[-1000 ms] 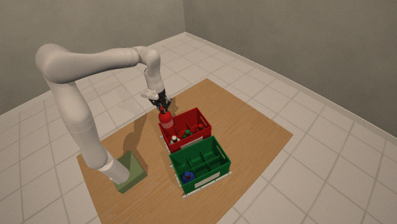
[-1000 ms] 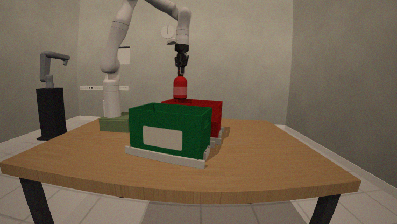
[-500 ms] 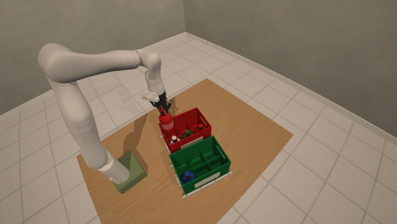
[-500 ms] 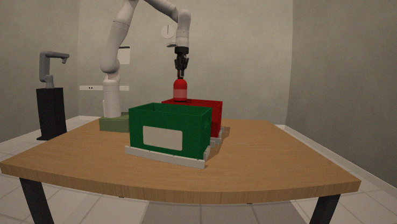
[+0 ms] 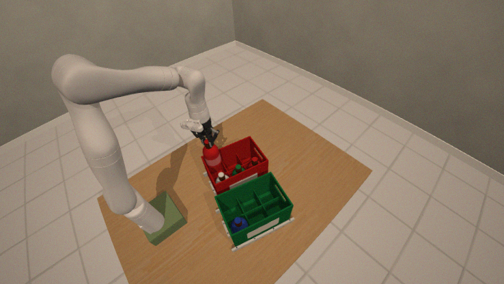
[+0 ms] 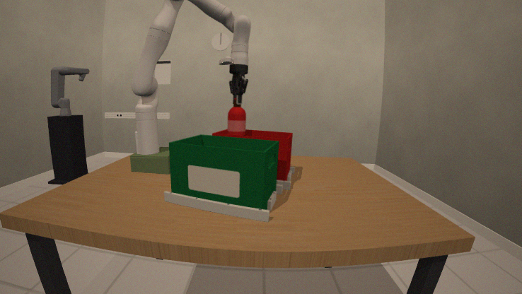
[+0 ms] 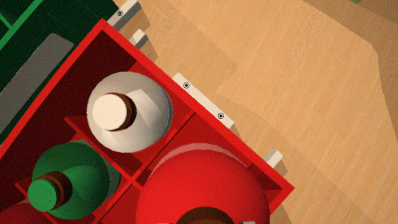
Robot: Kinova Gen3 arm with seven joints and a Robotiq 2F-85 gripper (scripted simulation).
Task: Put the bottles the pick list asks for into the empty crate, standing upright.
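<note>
Right now my hand is 70 mm above the red-labelled bottle. The rest, counted from my hand: red crate: 70 mm ahead, 80 mm to the right, 220 mm below; green-label bottle: 50 mm ahead, 120 mm to the right, 210 mm below; white-labelled bottle: 30 mm behind, 90 mm to the right, 210 mm below.
</note>
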